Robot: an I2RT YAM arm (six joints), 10 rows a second.
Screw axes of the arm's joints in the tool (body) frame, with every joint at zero. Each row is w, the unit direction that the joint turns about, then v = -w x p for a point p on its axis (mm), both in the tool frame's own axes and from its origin. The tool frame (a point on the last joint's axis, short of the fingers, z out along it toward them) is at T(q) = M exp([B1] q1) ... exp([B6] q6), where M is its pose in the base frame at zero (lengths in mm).
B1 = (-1, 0, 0, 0.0, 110.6, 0.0)
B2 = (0, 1, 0, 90.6, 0.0, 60.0)
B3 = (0, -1, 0, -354.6, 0.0, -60.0)
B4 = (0, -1, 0, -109.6, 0.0, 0.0)
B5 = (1, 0, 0, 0.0, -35.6, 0.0)
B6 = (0, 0, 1, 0.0, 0.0, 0.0)
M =
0 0 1 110.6
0 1 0 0.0
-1 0 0 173.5
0 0 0 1
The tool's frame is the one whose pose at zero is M.
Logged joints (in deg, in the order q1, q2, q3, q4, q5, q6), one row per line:
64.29 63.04 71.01 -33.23 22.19 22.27
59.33 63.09 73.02 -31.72 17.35 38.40
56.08 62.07 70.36 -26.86 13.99 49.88
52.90 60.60 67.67 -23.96 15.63 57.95
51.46 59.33 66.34 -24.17 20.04 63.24
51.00 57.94 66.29 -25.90 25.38 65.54
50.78 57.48 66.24 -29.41 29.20 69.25
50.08 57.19 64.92 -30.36 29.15 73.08
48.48 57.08 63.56 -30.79 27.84 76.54
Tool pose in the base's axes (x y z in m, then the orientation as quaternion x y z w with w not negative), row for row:
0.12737 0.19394 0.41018 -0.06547 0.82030 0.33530 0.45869
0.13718 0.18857 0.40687 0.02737 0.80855 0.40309 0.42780
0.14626 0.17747 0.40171 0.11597 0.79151 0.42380 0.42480
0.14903 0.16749 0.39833 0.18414 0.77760 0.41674 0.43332
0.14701 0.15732 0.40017 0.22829 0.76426 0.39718 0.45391
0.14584 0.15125 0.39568 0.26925 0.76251 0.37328 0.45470
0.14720 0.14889 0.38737 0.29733 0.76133 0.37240 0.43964
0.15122 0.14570 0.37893 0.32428 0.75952 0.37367 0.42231
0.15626 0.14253 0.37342 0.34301 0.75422 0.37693 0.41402
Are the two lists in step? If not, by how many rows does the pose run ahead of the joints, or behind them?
The pose runs 1 row ahead of the joints: the pose in row i belongs to the joints in row i + 1.
